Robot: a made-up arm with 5 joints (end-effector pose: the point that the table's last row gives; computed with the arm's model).
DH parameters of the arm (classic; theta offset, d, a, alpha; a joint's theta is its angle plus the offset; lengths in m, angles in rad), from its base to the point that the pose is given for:
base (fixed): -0.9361 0 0.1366 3.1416
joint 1: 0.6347 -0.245 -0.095 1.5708
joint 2: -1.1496 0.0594 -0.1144 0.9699
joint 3: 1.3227 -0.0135 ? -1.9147
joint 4: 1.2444 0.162 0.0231 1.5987
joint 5: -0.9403 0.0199 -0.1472 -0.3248
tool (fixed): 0.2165 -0.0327 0 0
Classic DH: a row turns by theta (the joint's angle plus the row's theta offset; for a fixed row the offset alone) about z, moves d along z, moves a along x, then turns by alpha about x.
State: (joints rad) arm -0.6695 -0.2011 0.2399 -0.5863 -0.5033
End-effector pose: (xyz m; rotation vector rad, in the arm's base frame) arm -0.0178 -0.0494 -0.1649 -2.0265 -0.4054 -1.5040
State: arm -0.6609 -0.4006 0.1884 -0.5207 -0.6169
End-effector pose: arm 0.0605 -0.1218 -0.1596 -2.0078 -0.6560 -1.8580
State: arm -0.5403 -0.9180 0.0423 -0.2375 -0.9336
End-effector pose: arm 0.2038 -0.3048 -0.0117 1.2370 0.9683 2.1518
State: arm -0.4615 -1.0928 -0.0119 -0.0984 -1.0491
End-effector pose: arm 0.2089 -0.3550 0.0705 0.8481 0.9258 1.9868
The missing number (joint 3, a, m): -0.0323
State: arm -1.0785 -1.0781 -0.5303 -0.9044 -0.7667
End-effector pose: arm 0.3943 -0.1117 0.1273 -0.3010 -2.0726 -2.1792
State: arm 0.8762 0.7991 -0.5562 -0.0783 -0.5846
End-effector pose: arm 0.4340 0.0034 -0.0657 0.5191 -1.8598 1.6051
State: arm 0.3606 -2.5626 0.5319 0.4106 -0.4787
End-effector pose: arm -0.0881 -0.2774 0.4702 0.2036 0.6741 0.9035
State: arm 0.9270 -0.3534 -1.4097 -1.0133 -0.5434
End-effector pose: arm 0.0886 -0.3897 0.1040 0.9137 0.5041 1.4317
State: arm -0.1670 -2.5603 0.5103 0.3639 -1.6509
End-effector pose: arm -0.0538 -0.2015 0.5132 -0.5100 0.9419 0.3132
